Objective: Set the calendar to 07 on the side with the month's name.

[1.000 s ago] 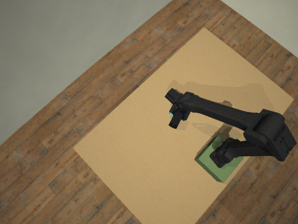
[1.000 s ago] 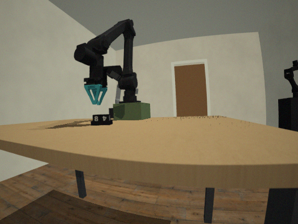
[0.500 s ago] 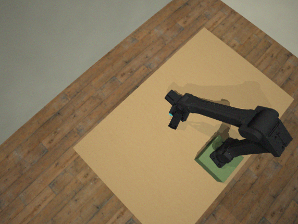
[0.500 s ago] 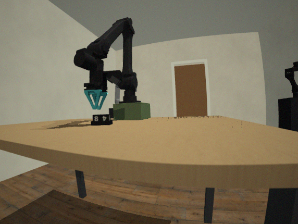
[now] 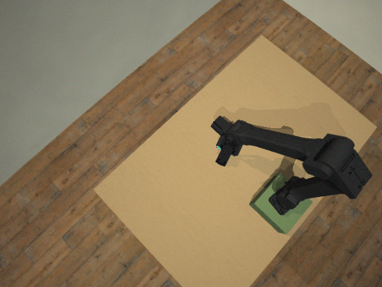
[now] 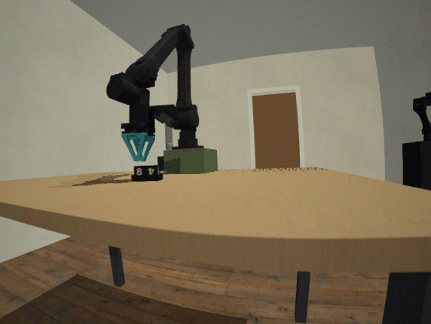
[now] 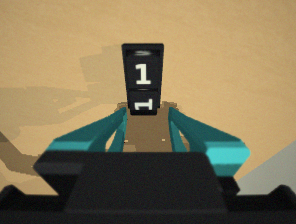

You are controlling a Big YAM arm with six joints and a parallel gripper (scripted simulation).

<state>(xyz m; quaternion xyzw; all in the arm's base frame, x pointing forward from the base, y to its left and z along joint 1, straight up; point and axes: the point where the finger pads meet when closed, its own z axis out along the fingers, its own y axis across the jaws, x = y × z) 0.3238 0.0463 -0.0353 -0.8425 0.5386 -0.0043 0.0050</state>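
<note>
Right now my hand is 40 mm above the digit cube. From my hand the other things lie so: black calendar tray: 50 mm below, 10 mm to the left, 10 mm behind.
</note>
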